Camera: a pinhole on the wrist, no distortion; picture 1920 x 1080 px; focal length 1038.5 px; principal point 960.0 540.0 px. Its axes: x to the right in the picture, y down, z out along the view. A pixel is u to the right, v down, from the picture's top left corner.
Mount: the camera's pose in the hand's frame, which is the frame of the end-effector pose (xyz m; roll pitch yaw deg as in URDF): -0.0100 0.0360 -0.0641 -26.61 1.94 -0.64
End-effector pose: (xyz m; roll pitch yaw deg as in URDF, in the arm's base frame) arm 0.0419 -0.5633 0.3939 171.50 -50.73 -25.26
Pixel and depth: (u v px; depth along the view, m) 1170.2 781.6 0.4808
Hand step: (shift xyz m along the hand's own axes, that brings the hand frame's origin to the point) 0.1036 0.3501 0.3122
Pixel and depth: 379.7 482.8 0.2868
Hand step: -0.1600 0.1520 0.2047
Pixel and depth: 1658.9 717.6 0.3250
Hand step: 0.2198 0.2287 0.1940
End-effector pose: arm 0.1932 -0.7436 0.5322 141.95 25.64 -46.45
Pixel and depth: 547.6 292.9 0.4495
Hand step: -0.1720 0.1435 0.3915
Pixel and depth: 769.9 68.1 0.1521
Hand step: -0.0321 0.0426 0.1037
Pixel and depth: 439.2 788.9 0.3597
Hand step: -0.1780 0.2761 0.2248
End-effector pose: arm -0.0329 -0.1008 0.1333 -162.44 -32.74 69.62
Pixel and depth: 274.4 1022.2 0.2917
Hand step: -0.1929 0.2898 0.1424
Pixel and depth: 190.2 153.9 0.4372
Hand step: -0.3176 0.0899 0.4103
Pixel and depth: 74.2 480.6 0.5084
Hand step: -0.4253 0.2424 0.4179
